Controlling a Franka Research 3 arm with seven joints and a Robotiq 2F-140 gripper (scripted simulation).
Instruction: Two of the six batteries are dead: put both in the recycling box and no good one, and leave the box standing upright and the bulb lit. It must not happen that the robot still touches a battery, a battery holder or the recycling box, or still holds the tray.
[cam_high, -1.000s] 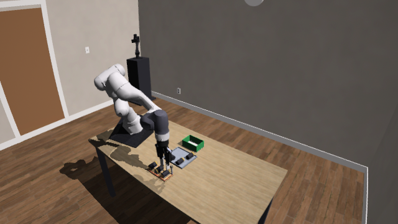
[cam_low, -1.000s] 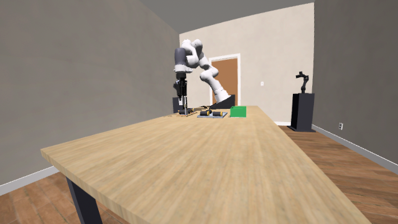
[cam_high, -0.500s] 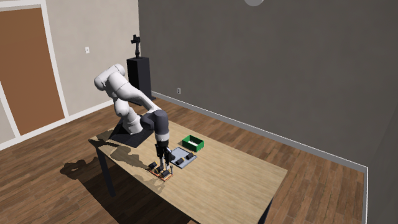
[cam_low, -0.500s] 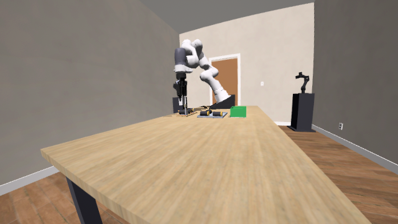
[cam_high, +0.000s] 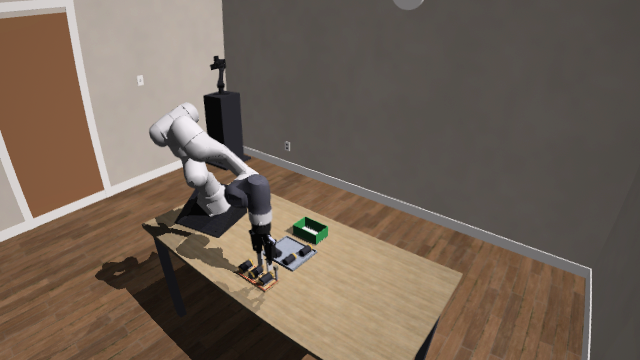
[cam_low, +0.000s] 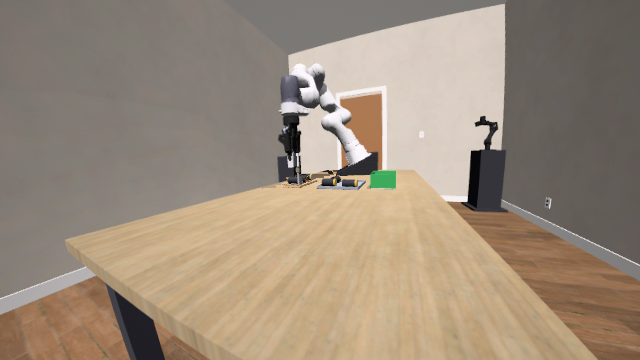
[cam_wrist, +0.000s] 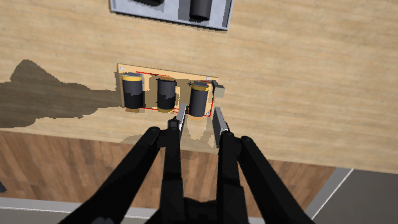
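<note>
The bulb lies 4 cm below my hand, 3 cm to the left of it and 3 cm ahead of it. From my hand the other things lie so: green recycling box: 41 cm to the left, 11 cm below, 5 cm behind; then grey tray: 22 cm to the left, 12 cm below, 5 cm behind.
</note>
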